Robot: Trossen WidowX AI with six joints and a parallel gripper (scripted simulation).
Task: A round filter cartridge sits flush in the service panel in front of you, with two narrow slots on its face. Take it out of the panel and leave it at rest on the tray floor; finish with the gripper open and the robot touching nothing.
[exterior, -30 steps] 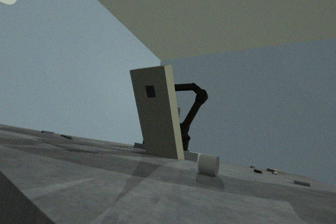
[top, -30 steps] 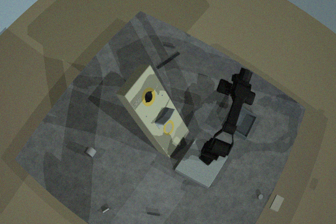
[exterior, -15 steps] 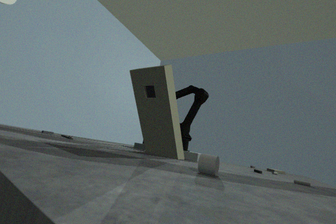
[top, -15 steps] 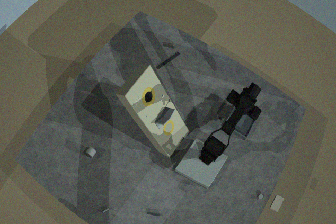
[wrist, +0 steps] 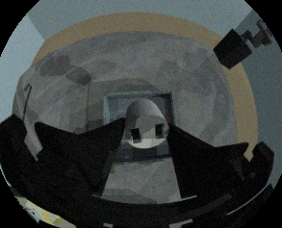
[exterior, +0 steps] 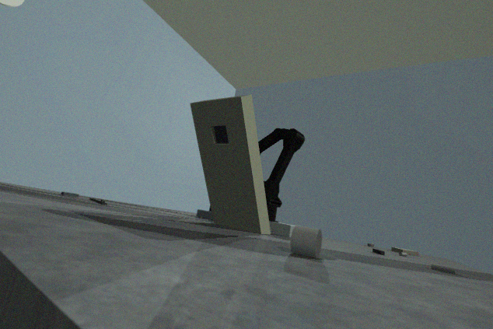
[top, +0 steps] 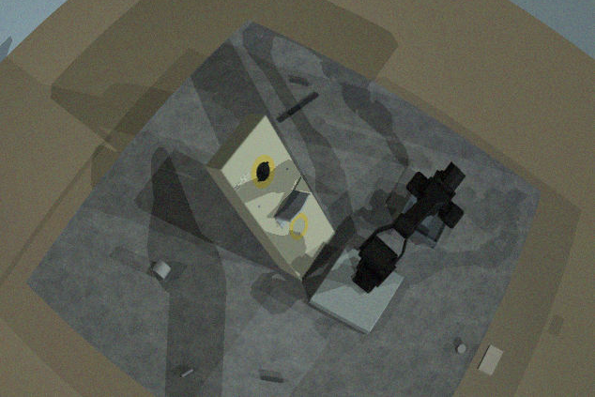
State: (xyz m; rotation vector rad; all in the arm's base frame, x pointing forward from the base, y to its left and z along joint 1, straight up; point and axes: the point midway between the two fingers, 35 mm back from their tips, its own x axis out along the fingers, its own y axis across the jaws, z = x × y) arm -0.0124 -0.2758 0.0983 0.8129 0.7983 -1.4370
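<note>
My gripper tip is now right at the round filter cartridge. From my gripper tip the other things lie so: grey tray 100 mm below.
</note>
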